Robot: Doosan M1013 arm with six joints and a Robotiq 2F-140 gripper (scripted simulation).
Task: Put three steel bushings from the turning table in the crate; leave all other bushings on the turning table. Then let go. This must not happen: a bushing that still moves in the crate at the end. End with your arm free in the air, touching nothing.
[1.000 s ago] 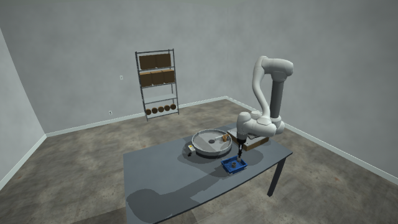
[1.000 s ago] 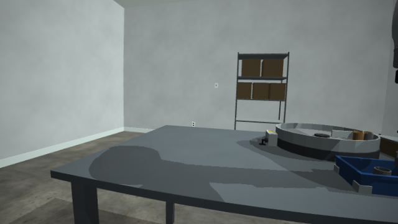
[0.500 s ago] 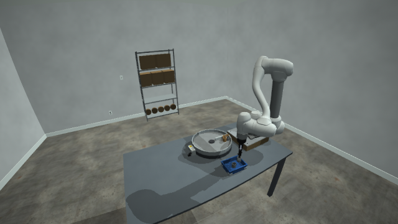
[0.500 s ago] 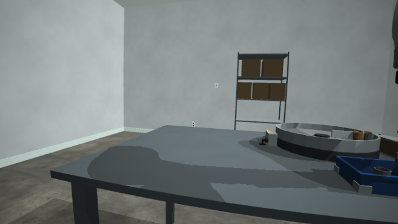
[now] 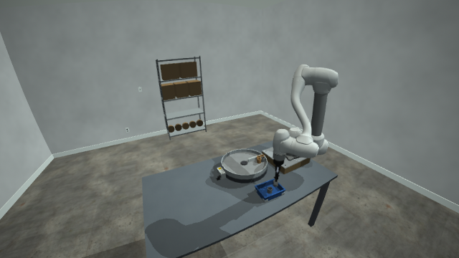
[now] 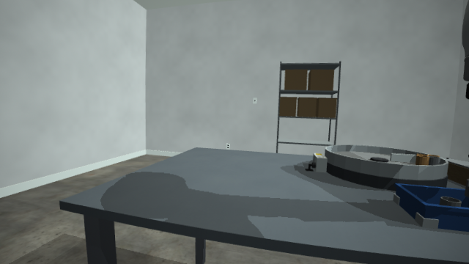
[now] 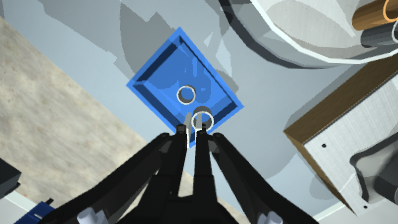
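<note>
My hand is 90 mm above the blue crate, 40 mm short of it and 10 mm to the left of it. From my hand the other things lie so: turning table: 380 mm to the right, 100 mm ahead, 60 mm below.
</note>
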